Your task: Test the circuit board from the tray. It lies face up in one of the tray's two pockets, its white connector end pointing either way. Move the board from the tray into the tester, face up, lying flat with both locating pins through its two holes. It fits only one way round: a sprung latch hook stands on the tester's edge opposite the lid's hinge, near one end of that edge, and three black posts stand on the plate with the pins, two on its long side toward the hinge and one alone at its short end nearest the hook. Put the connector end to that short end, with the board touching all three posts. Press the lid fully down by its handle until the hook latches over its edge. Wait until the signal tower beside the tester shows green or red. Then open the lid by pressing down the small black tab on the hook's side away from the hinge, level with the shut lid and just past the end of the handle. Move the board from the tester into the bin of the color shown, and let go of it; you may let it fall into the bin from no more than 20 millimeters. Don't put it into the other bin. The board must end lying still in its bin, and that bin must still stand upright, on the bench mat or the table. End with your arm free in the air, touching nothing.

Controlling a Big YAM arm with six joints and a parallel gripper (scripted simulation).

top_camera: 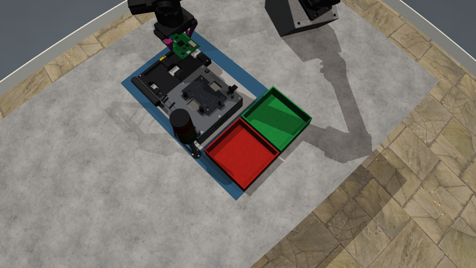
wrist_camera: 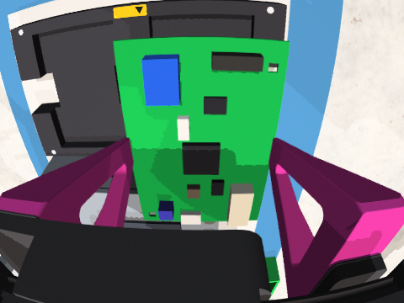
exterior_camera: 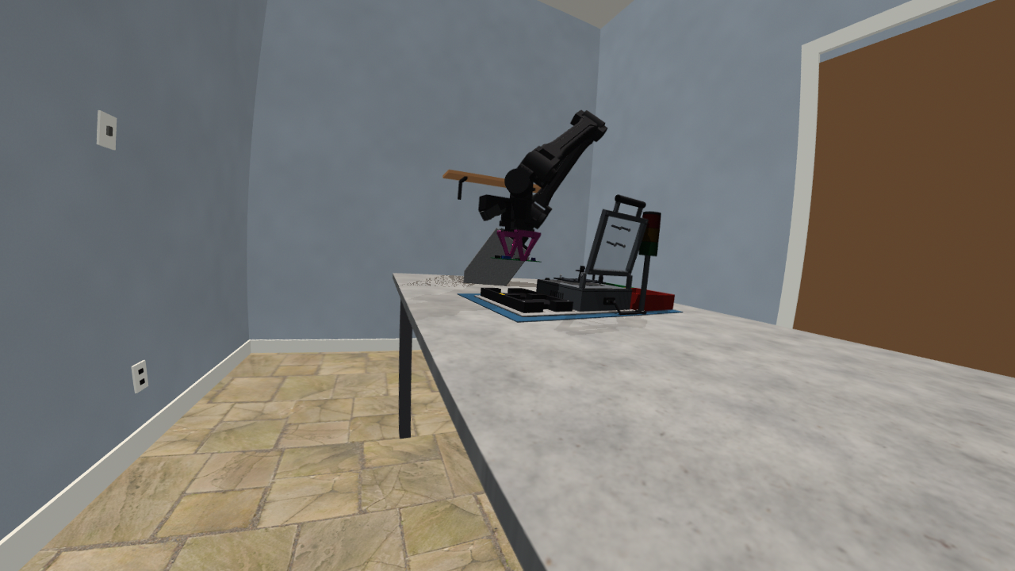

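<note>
Now: hand 19 cm to the right of the tester plate, 4 cm above it and 3 cm short of it. From my hand the other things lie so: clear lid (21 cm to the left, 14 cm ahead, 7 cm above); then green circuit board (right at my hand); then latch hook (22 cm to the left, 5 cm behind, 3 cm below).
</note>
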